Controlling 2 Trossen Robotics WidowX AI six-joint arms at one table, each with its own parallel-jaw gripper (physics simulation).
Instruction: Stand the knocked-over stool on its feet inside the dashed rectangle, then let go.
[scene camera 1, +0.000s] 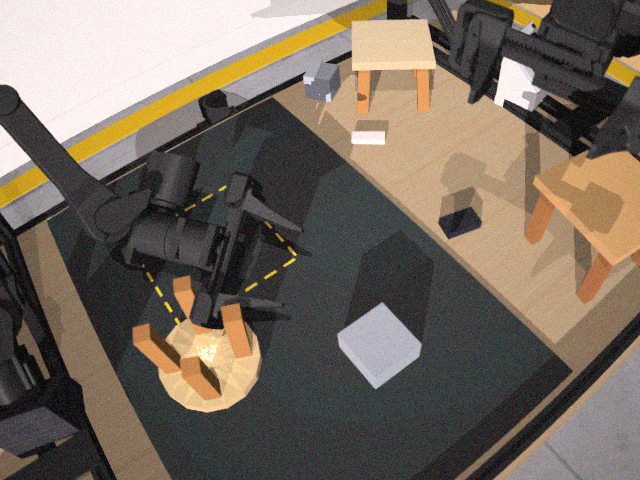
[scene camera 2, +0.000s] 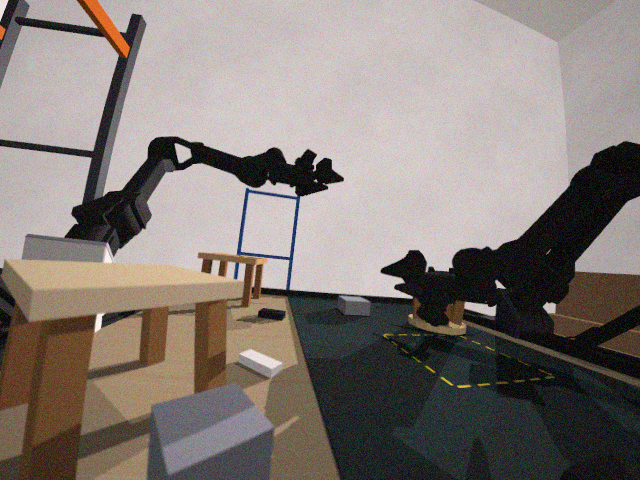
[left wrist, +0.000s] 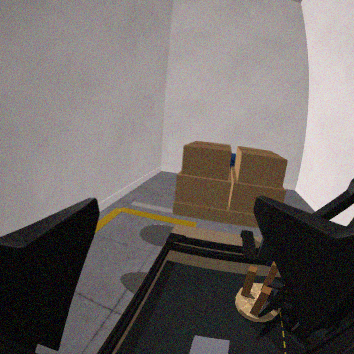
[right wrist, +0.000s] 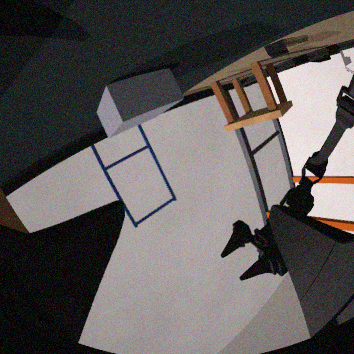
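Pixels of known places: left gripper, between the fingertips: (scene camera 1: 529, 124) (scene camera 2: 335, 184) (left wrist: 177, 205) (right wrist: 229, 266); right gripper, between the fingertips: (scene camera 1: 293, 268) (scene camera 2: 388, 279) (left wrist: 273, 323) (right wrist: 199, 211); left arm's base, origin of its link: (scene camera 2: 80, 259); right arm's base, origin of its link: (scene camera 1: 19, 400) (scene camera 2: 524, 303).
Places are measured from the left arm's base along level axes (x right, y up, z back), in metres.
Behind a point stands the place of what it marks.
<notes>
The stool (scene camera 1: 240, 379) {x 0.006, y -0.080, z -0.712 m} (scene camera 2: 413, 323) {x 0.046, y -0.089, z -0.655 m} (left wrist: 245, 304) {x 0.014, y -0.080, z -0.707 m} has a round pale seat and orange legs. It is upside down, seat on the dark mat and legs up, at the corner of the yellow dashed rectangle (scene camera 1: 251, 287) (scene camera 2: 463, 386), mostly outside it. My right gripper (scene camera 1: 292, 267) {x 0.017, y 0.012, z -0.588 m} (scene camera 2: 388, 279) {x 0.017, y 0.012, z -0.588 m} (right wrist: 199, 211) {x 0.017, y 0.012, z -0.588 m} is open and empty, low over the rectangle. Its side overlaps the seat's edge and a leg in scene camera 1; contact cannot be told. It hides part of the rectangle. My left gripper (scene camera 1: 532, 126) {x -0.182, y 0.285, z -0.516 m} (scene camera 2: 334, 182) {x -0.182, y 0.285, z -0.516 m} (left wrist: 177, 205) {x -0.182, y 0.285, z -0.516 m} is open and empty, high and far from the stool.
A pale block (scene camera 1: 379, 343) {x -0.100, y -0.058, z -0.574 m} (scene camera 2: 354, 305) {x -0.061, y -0.070, z -0.551 m} (left wrist: 210, 345) {x -0.092, y -0.058, z -0.584 m} lies on the mat. On the wooden top stand a square table (scene camera 1: 392, 43) {x 0.202, y 0.015, z -0.151 m} (scene camera 2: 124, 284) {x 0.276, y 0.015, z -0.160 m}, another orange-legged table (scene camera 1: 594, 196) {x -0.216, y 0.026, z -0.277 m} (scene camera 2: 227, 256) {x -0.165, y 0.024, z -0.226 m}, a grey block (scene camera 1: 323, 80) {x 0.290, y -0.051, z -0.238 m} (scene camera 2: 217, 434) {x 0.326, y -0.049, z -0.223 m}, a white bar (scene camera 1: 368, 137) {x 0.157, y -0.088, z -0.278 m} and a dark block (scene camera 1: 460, 222) {x -0.064, y -0.086, z -0.339 m}.
</notes>
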